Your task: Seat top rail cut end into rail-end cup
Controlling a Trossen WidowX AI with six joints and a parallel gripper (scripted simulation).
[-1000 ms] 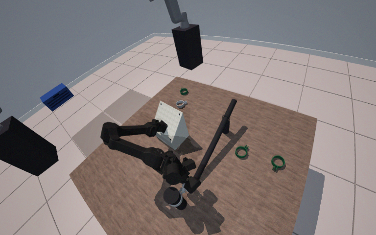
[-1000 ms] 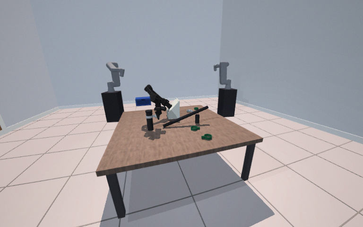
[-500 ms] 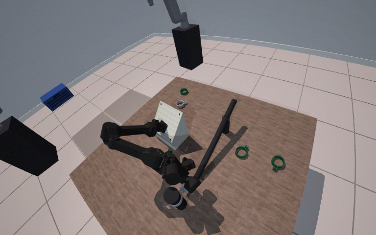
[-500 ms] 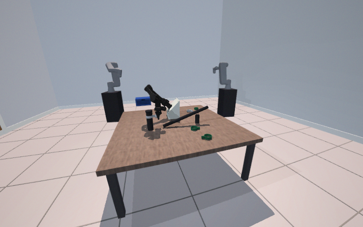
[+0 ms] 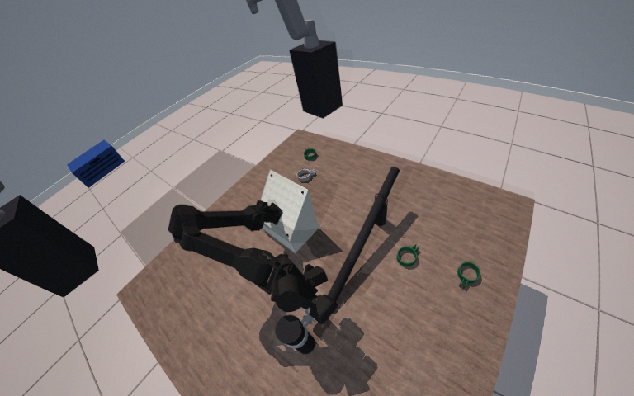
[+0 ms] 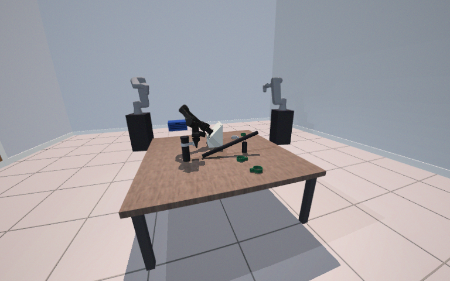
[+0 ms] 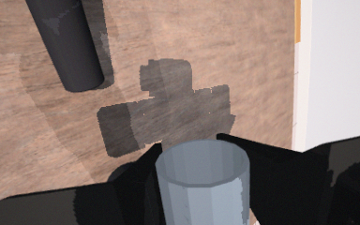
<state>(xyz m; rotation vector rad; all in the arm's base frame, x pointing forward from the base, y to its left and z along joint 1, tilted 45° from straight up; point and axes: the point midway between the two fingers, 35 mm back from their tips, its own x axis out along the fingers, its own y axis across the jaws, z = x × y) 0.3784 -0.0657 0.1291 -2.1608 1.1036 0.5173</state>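
The grey rail-end cup lies 20 mm behind my gripper tip, 20 mm to the right of it and 30 mm above it. The rest, counted from my gripper tip: small green piece (550 mm behind, 130 mm to the right, 110 mm below); small black post (120 mm behind, 430 mm to the left, 10 mm below).
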